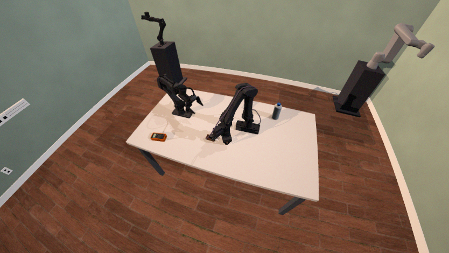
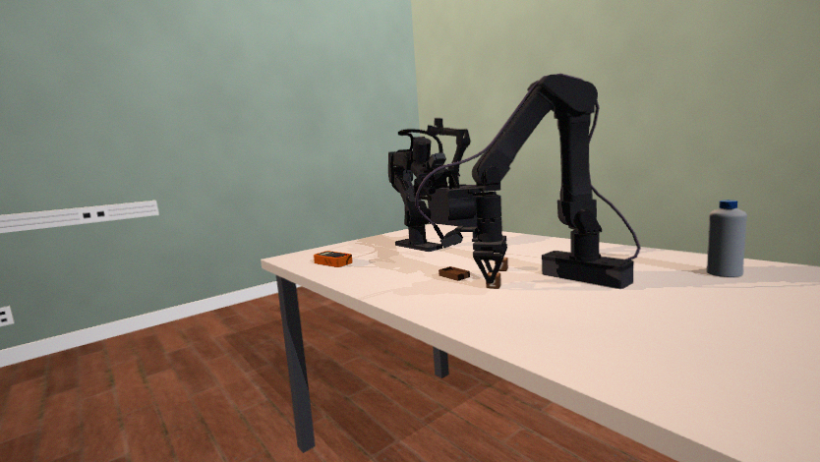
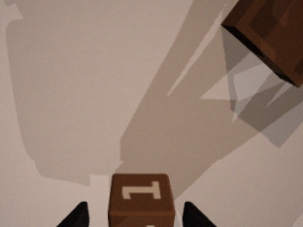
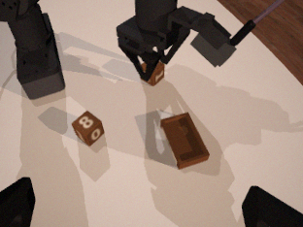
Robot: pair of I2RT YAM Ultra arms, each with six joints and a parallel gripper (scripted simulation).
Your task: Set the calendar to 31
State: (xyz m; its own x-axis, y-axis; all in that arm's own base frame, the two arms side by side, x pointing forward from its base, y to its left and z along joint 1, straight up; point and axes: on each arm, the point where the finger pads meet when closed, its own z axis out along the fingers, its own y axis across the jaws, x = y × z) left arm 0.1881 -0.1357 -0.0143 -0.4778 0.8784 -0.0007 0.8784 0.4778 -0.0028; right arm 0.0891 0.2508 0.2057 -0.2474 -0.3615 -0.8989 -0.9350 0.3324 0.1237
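Now: left hand 14 cm to the left of the brown tray, 2 cm above it and 1 cm past it.
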